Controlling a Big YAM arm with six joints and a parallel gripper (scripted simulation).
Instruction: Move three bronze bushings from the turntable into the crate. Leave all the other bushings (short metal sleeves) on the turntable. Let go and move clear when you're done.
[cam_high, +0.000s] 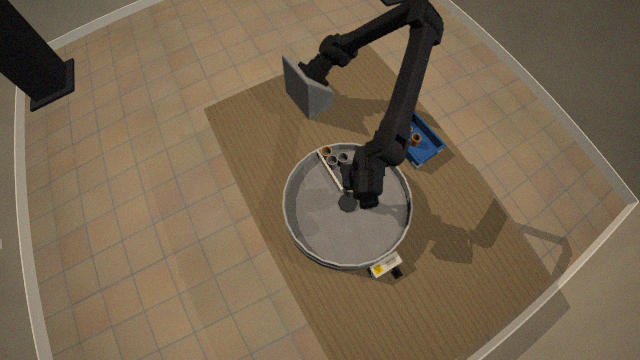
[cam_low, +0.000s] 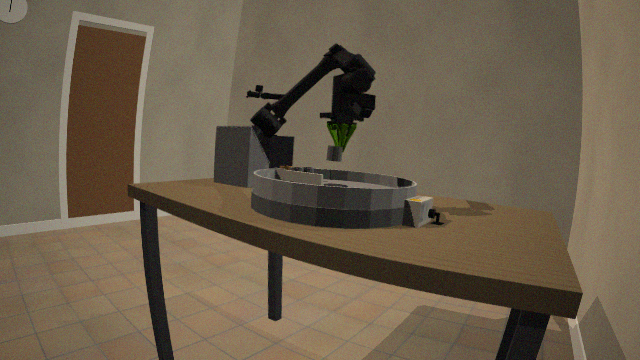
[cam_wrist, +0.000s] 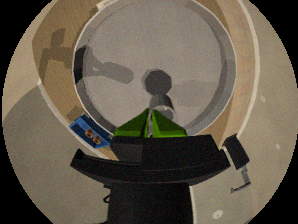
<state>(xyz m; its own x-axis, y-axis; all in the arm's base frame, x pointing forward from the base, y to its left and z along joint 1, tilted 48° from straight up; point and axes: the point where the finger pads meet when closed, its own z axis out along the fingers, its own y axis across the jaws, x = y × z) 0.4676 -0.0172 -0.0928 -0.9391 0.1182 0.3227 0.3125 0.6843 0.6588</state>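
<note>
The grey turntable lies 10 mm ahead of my hand, 20 mm to the right of it and 100 mm below it. Also, from my hand: blue crate: 110 mm behind, 340 mm to the left, 130 mm below.
</note>
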